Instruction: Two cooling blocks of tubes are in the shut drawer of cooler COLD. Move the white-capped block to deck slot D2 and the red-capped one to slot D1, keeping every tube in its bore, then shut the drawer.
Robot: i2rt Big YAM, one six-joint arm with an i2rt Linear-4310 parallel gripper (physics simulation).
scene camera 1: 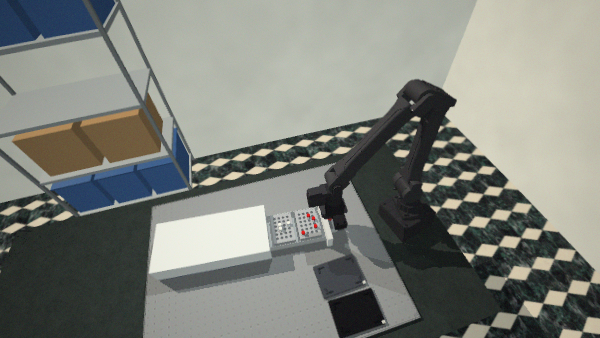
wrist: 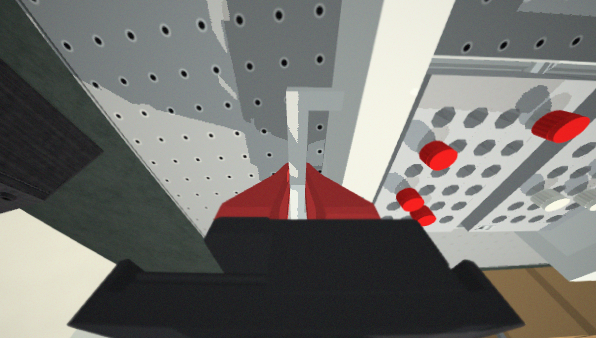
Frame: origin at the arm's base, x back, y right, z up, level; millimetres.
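Seen in the pictures: gripper, fingertip midpoint: (scene camera 1: pixel 331 219) (wrist: pixel 297 169); arm's base at its link origin: (scene camera 1: pixel 407 207).
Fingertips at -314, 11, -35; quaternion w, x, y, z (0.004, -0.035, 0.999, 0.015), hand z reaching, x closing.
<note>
Pixels of each thing's middle, then the offset from my fingertips to it, as dx, dy, dz. "*": a spot on its surface instead. Level surfaces: height alone.
- long white box with its drawer, body centre: (wrist: pixel 468 170) (scene camera 1: pixel 300 225) -130, -17, +9
- white-capped block at the middle of its body: (wrist: pixel 548 166) (scene camera 1: pixel 282 229) -205, -22, +3
- red-capped block at the middle of its body: (wrist: pixel 428 165) (scene camera 1: pixel 307 224) -103, -15, +3
- drawer handle at a spot on its surface: (wrist: pixel 297 125) * +3, -44, +16
- perforated deck at its surface level: dz -30
The cooler (scene camera 1: pixel 210 240) is a long white box with its drawer (scene camera 1: pixel 327 232) (wrist: pixel 385 100) pulled out to the right. In the drawer, the white-capped block (scene camera 1: pixel 283 235) (wrist: pixel 517 206) sits nearer the cooler and the red-capped block (scene camera 1: pixel 309 231) (wrist: pixel 470 167) sits nearer the drawer front. My gripper (scene camera 1: pixel 340 223) (wrist: pixel 297 169) is shut on the drawer handle (wrist: pixel 297 125), a pale bar with red fingertips on both sides of it. Two deck slots, one grey (scene camera 1: pixel 341 276) and one black (scene camera 1: pixel 357 312), lie in front of the drawer; their labels cannot be read.
The perforated deck (scene camera 1: pixel 225 310) (wrist: pixel 200 90) lies under the cooler and slots. The arm's base (scene camera 1: pixel 406 217) stands to the right of the deck. A shelf rack (scene camera 1: pixel 122 60) with blue bins (scene camera 1: pixel 122 187) and brown boxes (scene camera 1: pixel 120 135) stands at the back left.
</note>
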